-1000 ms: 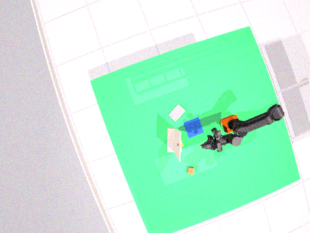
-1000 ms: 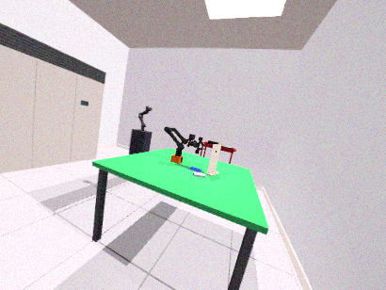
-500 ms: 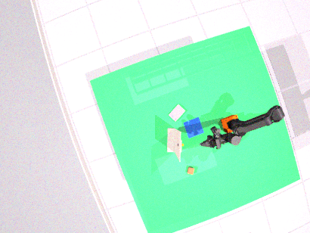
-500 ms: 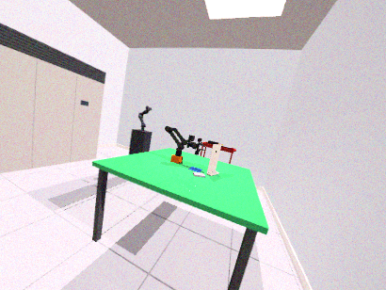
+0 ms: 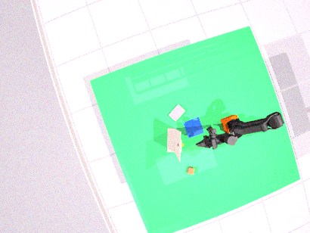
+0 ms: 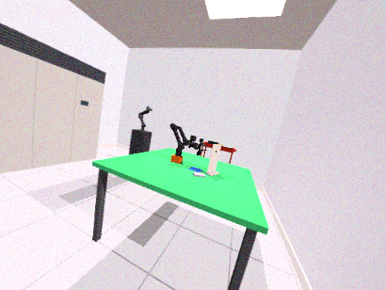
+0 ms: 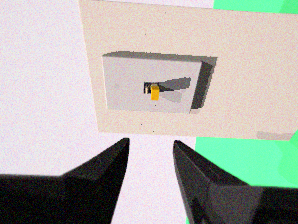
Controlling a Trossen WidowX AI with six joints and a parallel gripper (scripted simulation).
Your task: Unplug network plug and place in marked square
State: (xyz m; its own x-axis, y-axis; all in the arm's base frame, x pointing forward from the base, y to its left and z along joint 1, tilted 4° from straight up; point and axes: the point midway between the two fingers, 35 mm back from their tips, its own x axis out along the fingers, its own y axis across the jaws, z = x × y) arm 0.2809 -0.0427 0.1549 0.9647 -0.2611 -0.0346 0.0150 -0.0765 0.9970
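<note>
My gripper tip is 80 mm short of the yellow network plug and 50 mm to the left of it. Also, from my gripper tip: brown block (220 mm below, 200 mm to the left, 100 mm ahead); blue marked square (230 mm below, 70 mm behind, 60 mm to the right); upright panel (100 mm ahead, 90 mm below, 60 mm to the right).
</note>
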